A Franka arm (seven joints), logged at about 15 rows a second.
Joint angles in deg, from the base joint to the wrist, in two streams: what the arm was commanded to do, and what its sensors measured. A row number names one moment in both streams.
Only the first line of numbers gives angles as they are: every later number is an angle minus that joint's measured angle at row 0.
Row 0, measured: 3.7 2.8 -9.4 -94.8 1.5 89.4 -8.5
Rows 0 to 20, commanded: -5.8 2.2 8.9 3.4 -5.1 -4.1 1.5; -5.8 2.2 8.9 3.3 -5.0 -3.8 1.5; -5.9 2.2 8.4 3.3 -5.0 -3.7 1.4; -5.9 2.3 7.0 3.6 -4.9 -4.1 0.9; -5.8 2.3 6.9 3.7 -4.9 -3.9 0.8; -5.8 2.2 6.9 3.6 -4.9 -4.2 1.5; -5.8 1.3 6.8 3.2 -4.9 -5.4 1.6; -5.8 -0.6 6.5 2.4 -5.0 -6.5 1.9; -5.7 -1.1 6.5 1.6 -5.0 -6.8 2.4; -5.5 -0.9 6.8 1.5 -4.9 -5.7 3.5; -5.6 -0.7 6.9 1.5 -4.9 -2.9 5.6; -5.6 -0.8 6.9 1.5 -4.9 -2.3 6.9; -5.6 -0.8 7.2 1.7 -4.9 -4.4 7.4; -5.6 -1.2 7.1 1.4 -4.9 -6.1 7.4; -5.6 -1.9 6.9 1.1 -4.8 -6.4 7.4; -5.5 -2.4 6.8 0.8 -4.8 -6.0 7.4; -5.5 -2.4 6.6 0.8 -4.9 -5.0 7.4; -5.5 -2.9 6.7 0.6 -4.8 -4.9 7.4; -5.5 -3.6 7.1 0.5 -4.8 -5.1 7.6; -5.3 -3.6 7.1 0.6 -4.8 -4.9 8.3; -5.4 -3.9 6.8 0.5 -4.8 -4.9 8.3
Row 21, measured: -5.3 -1.8 6.5 2.1 -4.4 -5.1 6.9
